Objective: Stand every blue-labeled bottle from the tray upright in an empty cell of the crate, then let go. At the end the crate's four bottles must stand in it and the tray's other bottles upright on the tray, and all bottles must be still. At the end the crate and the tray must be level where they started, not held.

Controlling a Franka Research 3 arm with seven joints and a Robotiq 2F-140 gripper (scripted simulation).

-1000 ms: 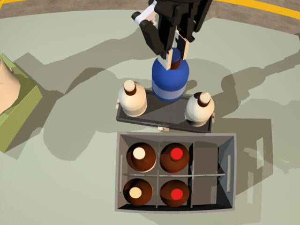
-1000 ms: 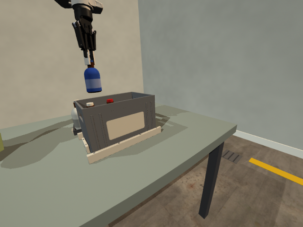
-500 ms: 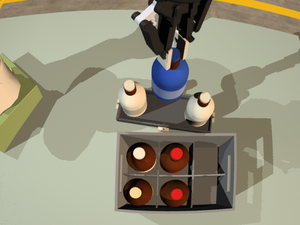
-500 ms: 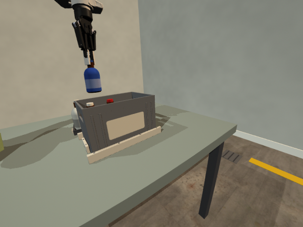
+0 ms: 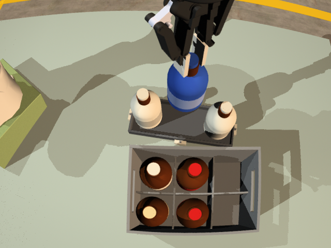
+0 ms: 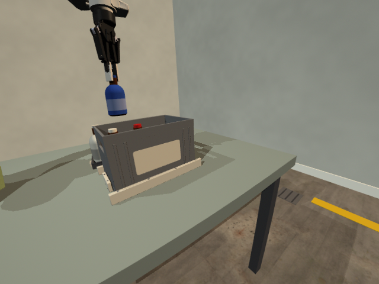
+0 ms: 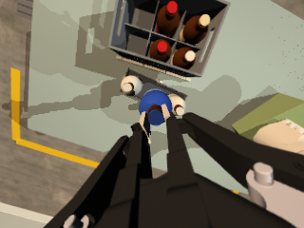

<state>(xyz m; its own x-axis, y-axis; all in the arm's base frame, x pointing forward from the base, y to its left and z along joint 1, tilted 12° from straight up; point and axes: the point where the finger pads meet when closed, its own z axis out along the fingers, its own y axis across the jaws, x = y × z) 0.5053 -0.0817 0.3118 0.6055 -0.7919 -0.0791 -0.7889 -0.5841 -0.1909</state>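
Now: hand 90 mm above the blue-labeled bottle. The rest, counted from my hand: grey crate: 20 mm ahead, 190 mm to the right, 270 mm below; cream-labeled bottle: 90 mm behind, 20 mm to the left, 270 mm below; dark tray: 340 mm below.
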